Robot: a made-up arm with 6 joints.
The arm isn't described. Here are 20 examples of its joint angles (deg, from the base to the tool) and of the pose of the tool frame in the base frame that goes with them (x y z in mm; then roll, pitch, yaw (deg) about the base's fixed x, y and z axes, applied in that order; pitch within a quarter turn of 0, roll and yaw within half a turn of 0).
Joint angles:
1: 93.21 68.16 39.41 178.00 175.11 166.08
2: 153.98 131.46 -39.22 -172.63 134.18 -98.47
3: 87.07 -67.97 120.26 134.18 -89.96 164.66
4: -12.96 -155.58 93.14 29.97 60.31 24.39
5: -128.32 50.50 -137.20 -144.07 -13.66 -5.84
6: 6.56 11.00 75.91 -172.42 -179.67 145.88
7: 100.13 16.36 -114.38 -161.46 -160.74 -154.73
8: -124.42 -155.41 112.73 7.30 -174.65 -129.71
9: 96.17 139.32 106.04 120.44 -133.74 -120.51
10: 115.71 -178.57 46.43 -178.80 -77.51 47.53
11: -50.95 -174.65 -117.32 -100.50 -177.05 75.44
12: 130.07 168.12 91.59 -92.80 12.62 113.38
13: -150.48 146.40 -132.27 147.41 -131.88 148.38
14: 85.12 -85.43 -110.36 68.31 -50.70 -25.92
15: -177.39 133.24 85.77 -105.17 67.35 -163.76
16: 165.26 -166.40 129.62 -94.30 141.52 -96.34
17: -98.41 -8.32 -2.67 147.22 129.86 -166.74
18: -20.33 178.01 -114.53 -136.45 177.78 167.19
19: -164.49 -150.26 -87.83 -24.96 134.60 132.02
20: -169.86 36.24 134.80 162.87 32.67 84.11
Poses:
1: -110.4 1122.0 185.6 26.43 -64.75 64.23
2: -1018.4 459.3 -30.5 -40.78 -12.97 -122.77
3: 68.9 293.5 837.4 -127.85 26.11 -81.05
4: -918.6 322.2 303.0 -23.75 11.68 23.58
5: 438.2 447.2 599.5 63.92 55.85 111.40
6: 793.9 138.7 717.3 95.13 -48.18 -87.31
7: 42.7 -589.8 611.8 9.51 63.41 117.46
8: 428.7 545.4 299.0 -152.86 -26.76 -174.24
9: 83.5 -394.5 -415.9 33.61 -41.79 178.63
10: 285.1 -707.2 -753.8 46.60 32.62 -2.74
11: 432.2 -446.9 7.1 -167.54 66.95 -40.58
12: 553.2 -683.0 -429.9 -115.77 -64.85 -103.49
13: -469.5 -255.1 535.1 -152.40 25.40 38.15
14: 38.8 -181.5 -646.6 -166.67 56.88 -137.19
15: 196.5 87.3 -840.0 -138.41 52.89 -42.85
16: 554.9 -104.4 345.1 -141.21 32.84 -13.94
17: 148.7 285.0 1417.4 -176.29 -41.08 36.85
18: 628.8 -186.8 61.8 119.35 -30.80 -124.71
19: -344.6 -100.6 -675.8 -111.84 61.62 -76.13
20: -483.9 -157.0 -354.2 -139.12 -6.50 121.53
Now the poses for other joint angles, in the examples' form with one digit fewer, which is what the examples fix.
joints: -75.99 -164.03 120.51 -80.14 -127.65 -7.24
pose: -11 692 302 126.1 -24.4 64.8
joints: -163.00 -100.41 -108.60 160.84 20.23 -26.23
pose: -31 -75 -714 144.8 -35.9 -104.1
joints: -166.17 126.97 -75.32 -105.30 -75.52 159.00
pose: -1026 -436 452 95.5 61.7 -2.1
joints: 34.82 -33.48 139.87 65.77 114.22 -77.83
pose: 308 414 334 112.3 50.1 -96.8
